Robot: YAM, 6 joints.
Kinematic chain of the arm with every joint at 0, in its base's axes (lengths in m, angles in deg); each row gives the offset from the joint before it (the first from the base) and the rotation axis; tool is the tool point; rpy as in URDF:
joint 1: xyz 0 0 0.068 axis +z
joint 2: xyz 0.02 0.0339 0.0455 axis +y
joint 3: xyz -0.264 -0.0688 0 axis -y
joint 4: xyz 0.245 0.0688 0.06 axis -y
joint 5: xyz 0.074 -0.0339 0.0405 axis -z
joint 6: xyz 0.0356 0 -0.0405 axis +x
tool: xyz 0 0 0 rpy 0 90 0
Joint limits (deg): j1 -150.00..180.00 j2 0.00..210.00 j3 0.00..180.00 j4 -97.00..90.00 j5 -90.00..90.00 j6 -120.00..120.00
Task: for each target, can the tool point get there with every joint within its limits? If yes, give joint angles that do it. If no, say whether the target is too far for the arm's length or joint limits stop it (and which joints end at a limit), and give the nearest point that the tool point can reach.
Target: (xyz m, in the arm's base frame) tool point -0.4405 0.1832 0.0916
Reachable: yes | joints 153.91 137.92 75.42 56.93 -55.06 -46.50
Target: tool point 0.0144 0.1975 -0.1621
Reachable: yes | joints 81.64 163.90 44.14 26.17 -24.02 25.41
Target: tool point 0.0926 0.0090 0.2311
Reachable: yes | joints -8.01 44.87 38.68 -79.61 -37.69 -37.99
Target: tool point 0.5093 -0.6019 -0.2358
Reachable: no: too far | nearest point 0.3809 -0.4502 -0.1455 | short by 0.218 m
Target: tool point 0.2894 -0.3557 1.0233
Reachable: no: too far | nearest point 0.1841 -0.2263 0.6773 | short by 0.384 m
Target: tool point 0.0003 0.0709 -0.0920
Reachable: yes | joints 61.92 174.01 15.98 58.08 -68.42 -55.51
